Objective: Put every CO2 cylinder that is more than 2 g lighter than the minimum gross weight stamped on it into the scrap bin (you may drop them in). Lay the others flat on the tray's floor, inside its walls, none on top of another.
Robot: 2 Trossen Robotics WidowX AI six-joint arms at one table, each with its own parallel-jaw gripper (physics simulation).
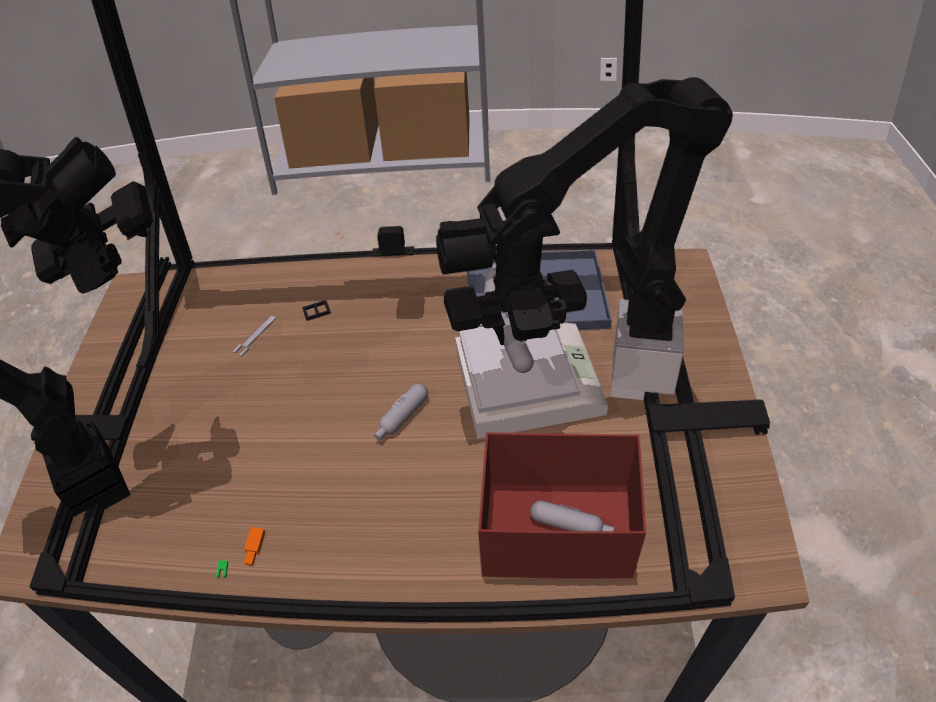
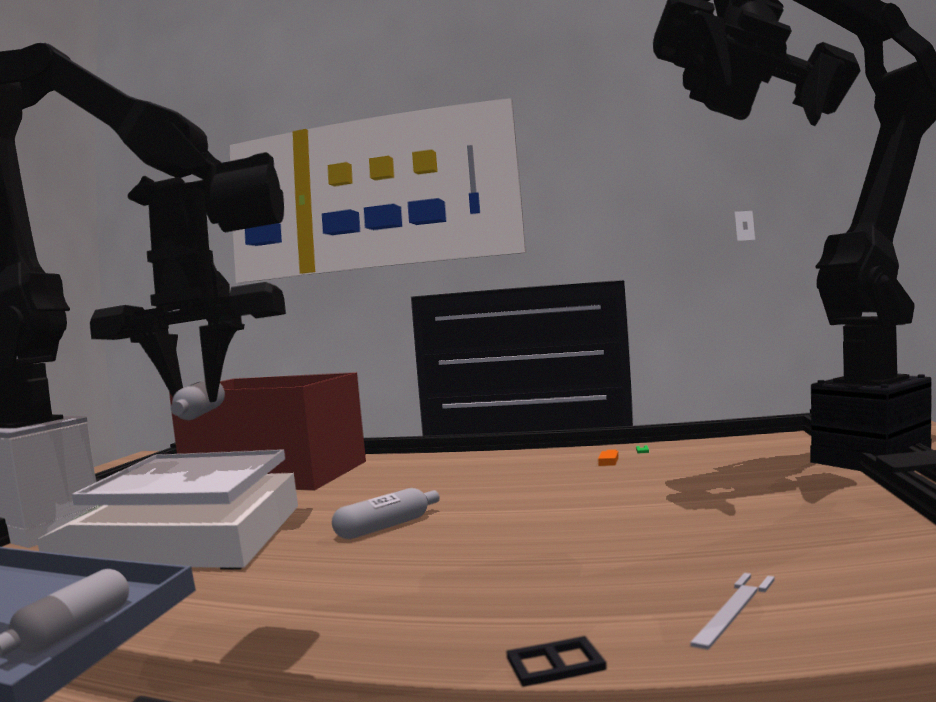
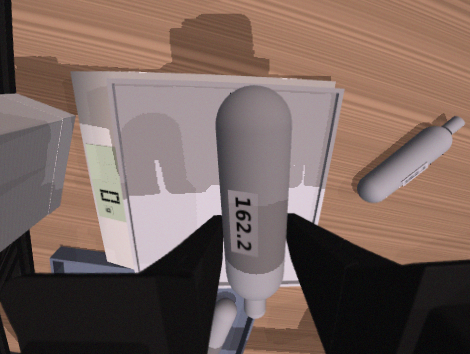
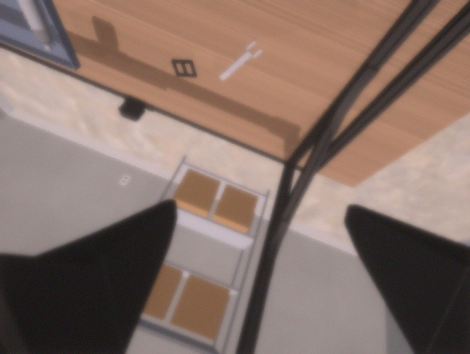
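Pixels of known places: left gripper, fingertip midpoint: (image 1: 512, 341) (image 2: 196, 403) (image 3: 253, 222); right gripper, fingertip midpoint: (image 1: 123, 246) (image 2: 772, 106) (image 4: 261, 210); left arm's base at its link origin: (image 1: 650, 324) (image 2: 24, 422); right arm's base at its link origin: (image 1: 73, 455) (image 2: 871, 380).
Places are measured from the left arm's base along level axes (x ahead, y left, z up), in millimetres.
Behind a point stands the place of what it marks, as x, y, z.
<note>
My left gripper (image 2: 196, 396) {200, 72, 10} (image 3: 253, 222) {200, 72, 10} is shut on a grey cylinder (image 1: 520, 358) {182, 121, 27} (image 2: 189, 403) {222, 40, 15} (image 3: 255, 165) {183, 104, 28} stamped 162.2, held level above the scale (image 1: 529, 394) {169, 115, -53} (image 2: 189, 547) {261, -23, -94} (image 3: 165, 227) {161, 10, -53} without touching it. The scale's display (image 3: 106, 196) {103, 1, -83} reads 0. A cylinder (image 1: 402, 409) {356, 141, -87} (image 2: 384, 513) {368, 116, -97} (image 3: 407, 162) {350, 132, -89} stamped 162.1 lies on the table. Another cylinder (image 1: 567, 517) {93, 298, -82} lies in the red scrap bin (image 1: 559, 555) {96, 375, -51} (image 2: 332, 430) {204, 298, -57}. One cylinder (image 2: 75, 612) {282, -159, -94} (image 3: 223, 322) {262, -116, -83} (image 4: 35, 20) {277, -145, -87} lies in the blue tray (image 1: 602, 290) {77, -183, -103} (image 2: 113, 646) {313, -156, -113} (image 4: 66, 45) {319, -182, -102}. My right gripper (image 4: 261, 210) {721, 168, 225} is open and empty, raised away from the table.
A black two-window frame (image 1: 316, 309) {573, -80, -110} (image 2: 556, 660) {576, -85, -110} (image 4: 184, 68) {575, -79, -112} and a light forked tool (image 1: 255, 335) {667, -4, -113} (image 2: 729, 615) {665, -19, -112} (image 4: 237, 65) {668, -10, -112} lie on the table. An orange piece (image 1: 254, 541) {515, 396, -106} (image 2: 607, 457) {519, 377, -106} and a green clip (image 1: 221, 568) {551, 447, -112} (image 2: 641, 448) {550, 440, -111} lie apart from the bin. Black rails edge the table.
</note>
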